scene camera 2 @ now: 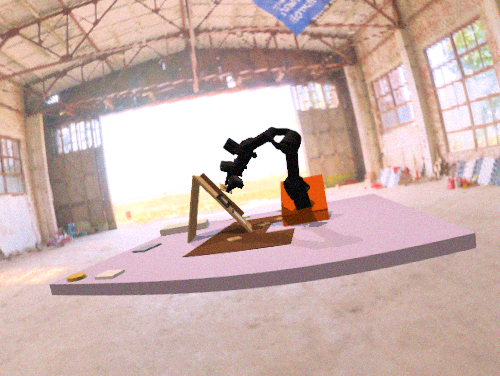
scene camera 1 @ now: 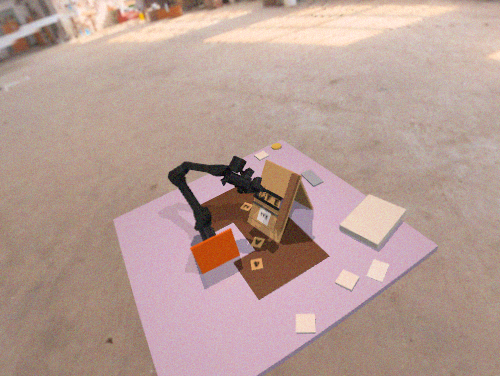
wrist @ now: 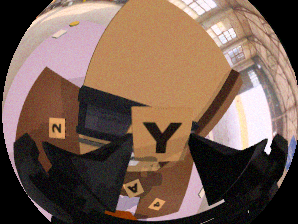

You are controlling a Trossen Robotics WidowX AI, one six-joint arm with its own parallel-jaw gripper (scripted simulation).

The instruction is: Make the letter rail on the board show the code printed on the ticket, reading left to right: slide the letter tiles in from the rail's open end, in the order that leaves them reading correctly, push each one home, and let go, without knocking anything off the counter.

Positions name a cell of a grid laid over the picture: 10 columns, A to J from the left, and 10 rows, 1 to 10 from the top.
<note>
In view: the gripper (wrist: F7), a cream box (scene camera 1: H6) and a brown mat (scene camera 1: F7).
The brown mat shows as well in scene camera 2 (scene camera 2: F7) and in the wrist view (wrist: B5).
</note>
